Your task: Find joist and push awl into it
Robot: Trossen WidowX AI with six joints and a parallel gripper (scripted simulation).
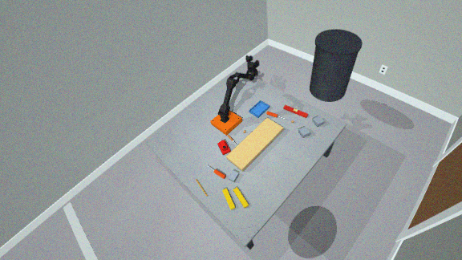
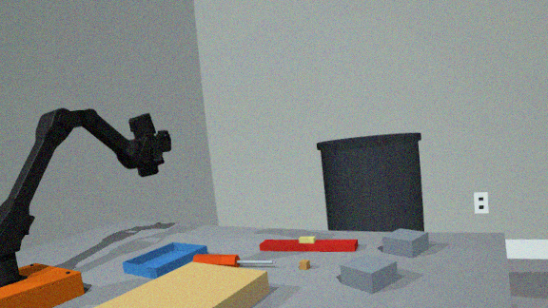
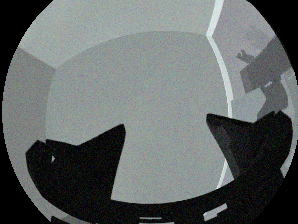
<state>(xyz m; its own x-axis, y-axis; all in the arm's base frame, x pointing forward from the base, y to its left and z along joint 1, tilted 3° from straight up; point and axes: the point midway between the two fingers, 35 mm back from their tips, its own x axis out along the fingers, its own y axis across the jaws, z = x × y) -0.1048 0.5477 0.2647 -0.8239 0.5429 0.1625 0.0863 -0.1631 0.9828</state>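
Now: gripper tip 33 cm short of the red stud finder, 80 cm to the left of it and 25 cm above it. The rest, counted from my gripper tip: blue tray 32 cm ahead, 28 cm to the right, 28 cm below; then awl 33 cm ahead, 70 cm to the right, 28 cm below; then red level 61 cm ahead, 12 cm to the right, 28 cm below.
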